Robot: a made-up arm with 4 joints. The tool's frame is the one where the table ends. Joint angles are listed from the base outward.
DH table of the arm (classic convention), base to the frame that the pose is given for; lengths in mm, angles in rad. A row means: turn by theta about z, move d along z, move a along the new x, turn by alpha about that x. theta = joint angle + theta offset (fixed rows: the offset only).
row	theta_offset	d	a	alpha
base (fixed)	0	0	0	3.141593
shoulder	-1.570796	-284	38	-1.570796
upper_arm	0	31	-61	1.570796
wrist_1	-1.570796	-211	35	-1.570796
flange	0	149	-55	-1.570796
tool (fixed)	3.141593	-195	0	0
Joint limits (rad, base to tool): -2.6..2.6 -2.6..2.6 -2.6..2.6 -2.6..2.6
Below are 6 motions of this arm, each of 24 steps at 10 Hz.
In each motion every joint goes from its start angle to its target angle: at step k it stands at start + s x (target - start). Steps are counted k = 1, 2, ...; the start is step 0. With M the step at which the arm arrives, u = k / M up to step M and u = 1 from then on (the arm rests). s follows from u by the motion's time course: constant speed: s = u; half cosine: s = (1 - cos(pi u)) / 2; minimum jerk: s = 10 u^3 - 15 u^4 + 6 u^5.
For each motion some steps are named. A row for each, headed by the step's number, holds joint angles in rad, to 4 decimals.
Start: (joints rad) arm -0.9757 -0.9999 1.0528 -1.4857
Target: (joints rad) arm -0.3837 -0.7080 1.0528 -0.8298
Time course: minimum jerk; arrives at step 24
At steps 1, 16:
1: -0.9753 -0.9997 1.0528 -1.4853
16: -0.5079 -0.7693 1.0528 -0.9675

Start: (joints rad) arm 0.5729 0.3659 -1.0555 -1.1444
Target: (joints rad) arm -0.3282 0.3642 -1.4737 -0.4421
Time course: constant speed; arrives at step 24
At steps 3, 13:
3: 0.4603 0.3657 -1.1078 -1.0566
13: 0.0848 0.3650 -1.2820 -0.7640

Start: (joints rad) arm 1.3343 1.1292 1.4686 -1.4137
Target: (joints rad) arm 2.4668 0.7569 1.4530 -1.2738
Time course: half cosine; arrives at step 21
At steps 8, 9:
8: 1.6937 1.0111 1.4636 -1.3693
9: 1.7745 0.9845 1.4625 -1.3593

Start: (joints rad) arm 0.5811 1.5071 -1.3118 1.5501
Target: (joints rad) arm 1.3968 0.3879 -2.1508 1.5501
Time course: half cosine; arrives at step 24
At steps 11, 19, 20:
11: 0.9357 1.0205 -1.6765 1.5501
19: 1.3125 0.5035 -2.0641 1.5501
20: 1.3422 0.4629 -2.0946 1.5501

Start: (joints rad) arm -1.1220 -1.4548 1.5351 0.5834
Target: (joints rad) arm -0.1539 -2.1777 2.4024 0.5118
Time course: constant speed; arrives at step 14
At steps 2, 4, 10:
2: -0.9837 -1.5581 1.6590 0.5732
4: -0.8454 -1.6613 1.7829 0.5629
10: -0.4305 -1.9712 2.1546 0.5323

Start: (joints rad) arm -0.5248 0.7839 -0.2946 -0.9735
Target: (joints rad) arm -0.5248 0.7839 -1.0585 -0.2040
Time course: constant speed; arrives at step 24
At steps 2, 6, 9, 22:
2: -0.5248 0.7839 -0.3583 -0.9094
6: -0.5248 0.7839 -0.4856 -0.7811
9: -0.5248 0.7839 -0.5811 -0.6849
22: -0.5248 0.7839 -0.9948 -0.2681

